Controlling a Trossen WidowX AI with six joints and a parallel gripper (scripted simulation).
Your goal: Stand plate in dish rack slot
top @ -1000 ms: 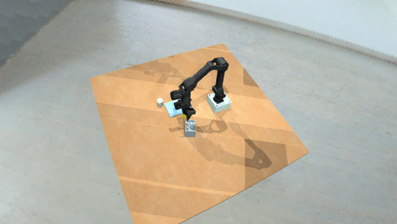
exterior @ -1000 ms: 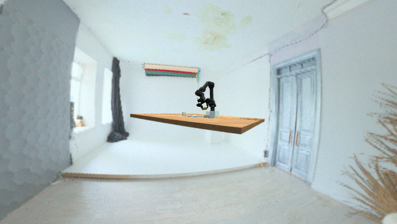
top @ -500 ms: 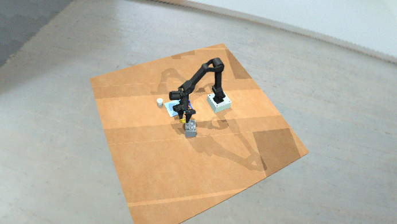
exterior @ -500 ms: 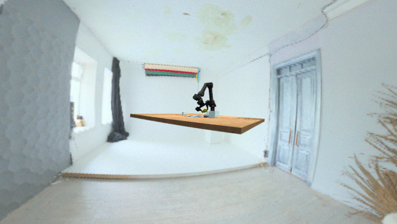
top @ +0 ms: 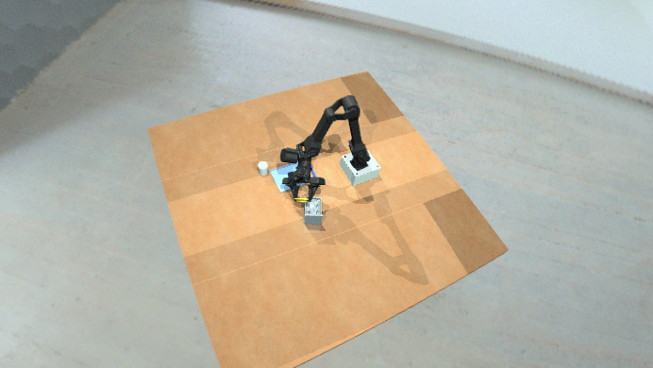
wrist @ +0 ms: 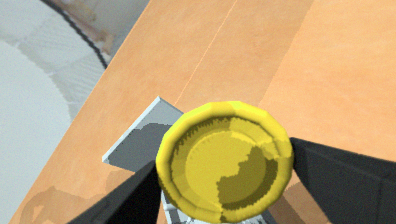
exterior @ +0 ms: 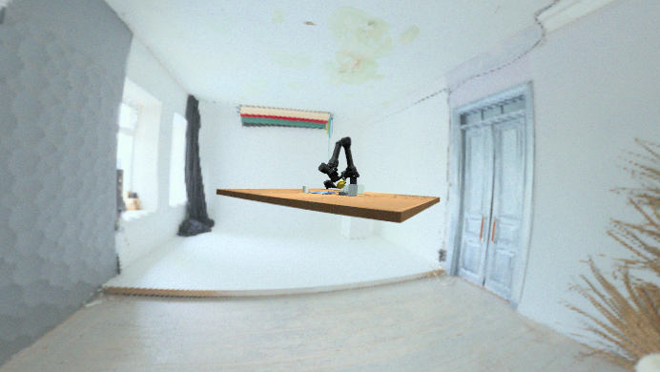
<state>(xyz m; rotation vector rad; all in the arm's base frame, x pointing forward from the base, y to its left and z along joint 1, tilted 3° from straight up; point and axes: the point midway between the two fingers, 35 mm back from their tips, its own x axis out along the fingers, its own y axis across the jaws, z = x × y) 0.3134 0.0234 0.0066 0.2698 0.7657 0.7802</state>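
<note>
Right now the grey dish rack is 40 mm behind my gripper tip, 30 mm to the left of it and 40 mm below it. From my gripper tip the other things lie so: yellow plate (10 mm to the right); light blue mat (40 mm behind, 180 mm to the right, 60 mm below); blue utensil (150 mm behind, 160 mm to the right, 60 mm below).
</note>
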